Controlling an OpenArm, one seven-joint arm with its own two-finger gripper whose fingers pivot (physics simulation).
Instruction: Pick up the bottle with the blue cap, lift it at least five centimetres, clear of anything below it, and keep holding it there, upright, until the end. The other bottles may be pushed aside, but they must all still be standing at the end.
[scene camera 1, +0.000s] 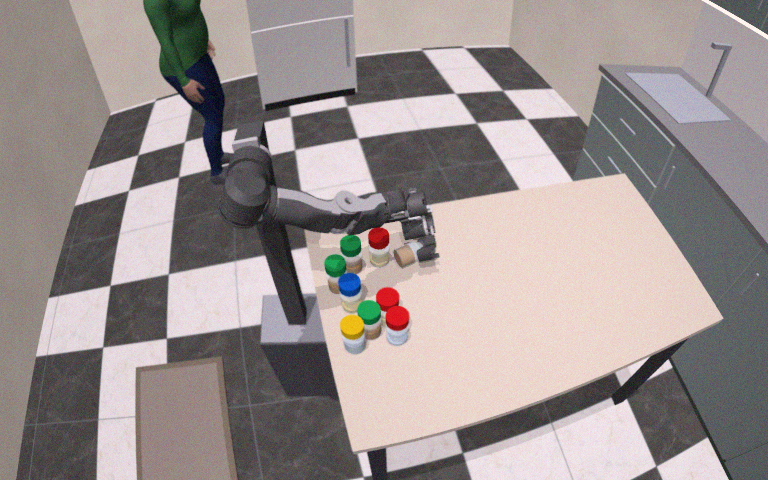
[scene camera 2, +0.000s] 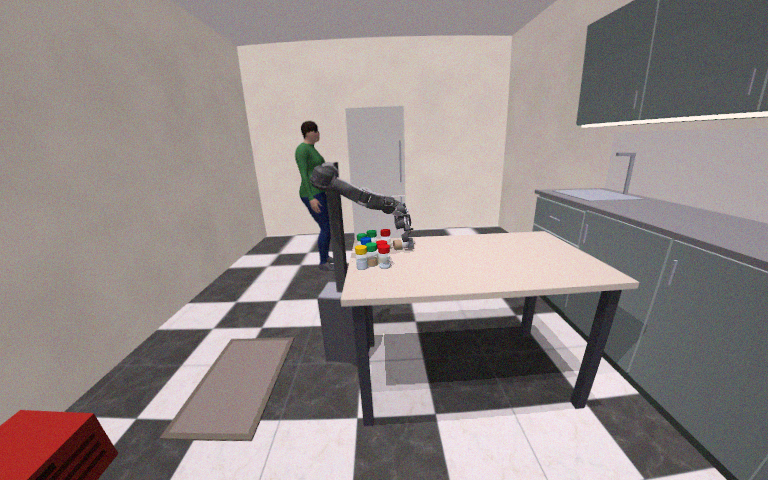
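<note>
The blue-capped bottle (scene camera 1: 349, 285) (scene camera 2: 365, 241) stands upright on the table among the other bottles. Two green-capped bottles (scene camera 1: 350, 245) (scene camera 1: 335, 266) and a red-capped one (scene camera 1: 378, 238) (scene camera 2: 385, 232) stand behind it. Another green-capped bottle (scene camera 1: 369, 312), two red-capped ones (scene camera 1: 387, 298) (scene camera 1: 397, 318) and a yellow-capped one (scene camera 1: 352, 327) (scene camera 2: 361, 250) stand in front of it. A bottle with brown contents (scene camera 1: 404, 255) (scene camera 2: 397, 244) lies on its side, its cap end hidden at the fingers. My gripper (scene camera 1: 428, 250) (scene camera 2: 408, 243) is open, low at that bottle, right of the standing group.
The table (scene camera 1: 538, 283) (scene camera 2: 481, 271) extends right of the bottles. The arm's post (scene camera 1: 283, 277) (scene camera 2: 337, 243) stands at its left edge. A person in green (scene camera 1: 189, 33) (scene camera 2: 306, 169) stands on the floor behind the arm. A counter (scene camera 1: 679, 124) is at the right.
</note>
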